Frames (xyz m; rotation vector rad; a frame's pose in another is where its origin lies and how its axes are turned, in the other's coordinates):
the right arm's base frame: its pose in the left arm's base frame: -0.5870 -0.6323 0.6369 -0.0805 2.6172 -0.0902
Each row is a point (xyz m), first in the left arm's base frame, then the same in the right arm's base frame.
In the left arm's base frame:
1: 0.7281 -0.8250 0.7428
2: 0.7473 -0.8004 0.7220
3: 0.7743 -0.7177 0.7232
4: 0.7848 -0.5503 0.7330
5: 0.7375 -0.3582 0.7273
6: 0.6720 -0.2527 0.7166
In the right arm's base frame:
1: -1.1761 -0.2532 0.5750
2: -1.1842 -0.2278 0.6014
3: -1.2143 -0.1466 0.6098
4: -1.2407 0.0190 0.5984
5: -1.2113 0.2126 0.5703
6: -1.1571 0.3212 0.5417

